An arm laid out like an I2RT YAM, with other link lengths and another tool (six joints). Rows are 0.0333 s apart.
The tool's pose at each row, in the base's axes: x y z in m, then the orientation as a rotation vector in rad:
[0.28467, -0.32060, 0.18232, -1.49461, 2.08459, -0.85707]
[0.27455, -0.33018, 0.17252, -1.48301, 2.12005, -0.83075]
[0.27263, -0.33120, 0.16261, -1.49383, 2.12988, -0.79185]
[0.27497, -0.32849, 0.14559, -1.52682, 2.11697, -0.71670]
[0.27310, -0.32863, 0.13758, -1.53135, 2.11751, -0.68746]
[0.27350, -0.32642, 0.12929, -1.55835, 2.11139, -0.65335]
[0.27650, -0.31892, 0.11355, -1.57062, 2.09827, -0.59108]
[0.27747, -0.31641, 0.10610, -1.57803, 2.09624, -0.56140]
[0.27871, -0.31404, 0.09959, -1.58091, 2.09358, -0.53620]
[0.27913, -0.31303, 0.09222, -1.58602, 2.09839, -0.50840]
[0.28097, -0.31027, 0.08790, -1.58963, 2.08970, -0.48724]
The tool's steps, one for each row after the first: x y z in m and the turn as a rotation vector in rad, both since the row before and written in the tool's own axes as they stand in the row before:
[0.01227, 0.01155, 0.00254, -0.02637, 0.00631, 0.02069]
[0.00164, 0.00781, 0.00627, -0.02601, -0.01444, 0.00321]
[-0.00308, 0.01031, 0.01366, -0.03798, -0.04626, -0.00875]
[0.00105, 0.00639, 0.00507, -0.01474, -0.01544, 0.00330]
[-0.00174, 0.00544, 0.00642, -0.02303, -0.01798, -0.01245]
[-0.00699, 0.00915, 0.01343, -0.02561, -0.04108, 0.00122]
[-0.00192, 0.00425, 0.00640, -0.01552, -0.01611, 0.00059]
[-0.00185, 0.00337, 0.00590, -0.01130, -0.01497, 0.00243]
[-0.00014, 0.00407, 0.00624, -0.01758, -0.01064, 0.00360]
[-0.00249, 0.00164, 0.00456, -0.00694, -0.01643, -0.00076]

